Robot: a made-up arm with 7 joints.
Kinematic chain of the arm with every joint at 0, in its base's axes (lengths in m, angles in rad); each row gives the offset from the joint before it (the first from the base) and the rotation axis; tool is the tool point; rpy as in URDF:
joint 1: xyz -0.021 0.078 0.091 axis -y
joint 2: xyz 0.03 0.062 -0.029 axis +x
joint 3: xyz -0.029 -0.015 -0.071 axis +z
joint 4: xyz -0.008 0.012 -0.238 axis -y
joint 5: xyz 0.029 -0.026 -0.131 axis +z
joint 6: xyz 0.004 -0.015 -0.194 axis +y
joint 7: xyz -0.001 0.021 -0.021 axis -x
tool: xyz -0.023 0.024 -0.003 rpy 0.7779 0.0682 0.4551
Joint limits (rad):
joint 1: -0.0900..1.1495
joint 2: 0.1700..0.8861
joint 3: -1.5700..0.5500
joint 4: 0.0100..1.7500
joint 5: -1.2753..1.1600
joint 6: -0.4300..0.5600
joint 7: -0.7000..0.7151
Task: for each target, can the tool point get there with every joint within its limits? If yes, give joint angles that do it. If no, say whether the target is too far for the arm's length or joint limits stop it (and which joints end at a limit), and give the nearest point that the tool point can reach.
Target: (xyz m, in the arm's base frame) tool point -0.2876 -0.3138 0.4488
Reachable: no: joint limits stop it (at a limit: joint 1, joint 2, joint 4, joint 5, joint 6) | nearest point 0.2958 -0.1292 0.1410 | short by 0.685 m
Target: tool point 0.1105 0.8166 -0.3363
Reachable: no: too far | nearest point 0.1029 0.6833 -0.3115 | short by 0.136 m
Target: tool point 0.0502 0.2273 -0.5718
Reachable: yes | joints 0.0448 0.2325 -1.2144 0.1505 -0.3037 0.2376 -0.2671
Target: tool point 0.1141 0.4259 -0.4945
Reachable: yes | joints 0.1784 0.5506 -0.7006 0.1982 0.8362 0.4165 -0.2459
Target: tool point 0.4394 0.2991 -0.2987
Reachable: yes | joints 0.5994 0.7719 -1.0563 0.9189 -0.3321 -0.3310 0.5053
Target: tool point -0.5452 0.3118 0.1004
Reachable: no: joint limits stop it (at a limit: joint 1, joint 2, joint 3, joint 4, joint 5, joint 6, joint 7) | nearest point -0.0815 0.1346 -0.3448 | short by 0.667 m
